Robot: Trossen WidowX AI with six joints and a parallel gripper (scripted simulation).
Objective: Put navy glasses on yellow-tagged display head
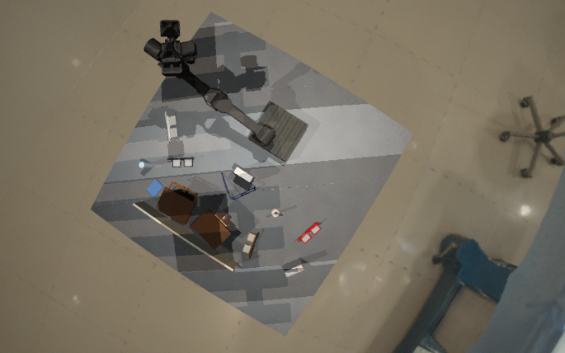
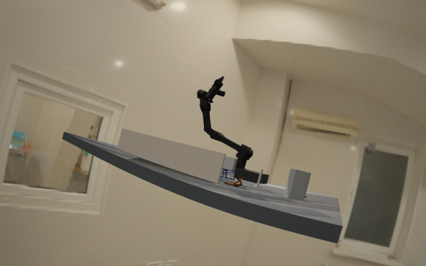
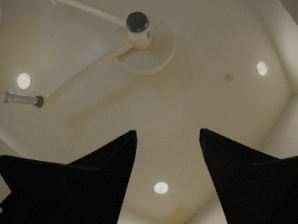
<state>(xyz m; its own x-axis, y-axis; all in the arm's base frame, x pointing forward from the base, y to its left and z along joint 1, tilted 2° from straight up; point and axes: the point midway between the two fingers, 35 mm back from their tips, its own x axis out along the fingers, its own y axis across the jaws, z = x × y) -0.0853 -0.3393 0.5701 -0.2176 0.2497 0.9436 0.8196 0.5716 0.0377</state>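
Right now the small post is 650 mm below my gripper tip, 540 mm to the left of it and 390 mm ahead of it. From my gripper tip the other things lie so: pale bar (700 mm ahead, 620 mm below, 190 mm to the left); head (620 mm below, 560 mm ahead, 90 mm to the left); blue tag (670 mm below, 590 mm ahead, 80 mm to the right).
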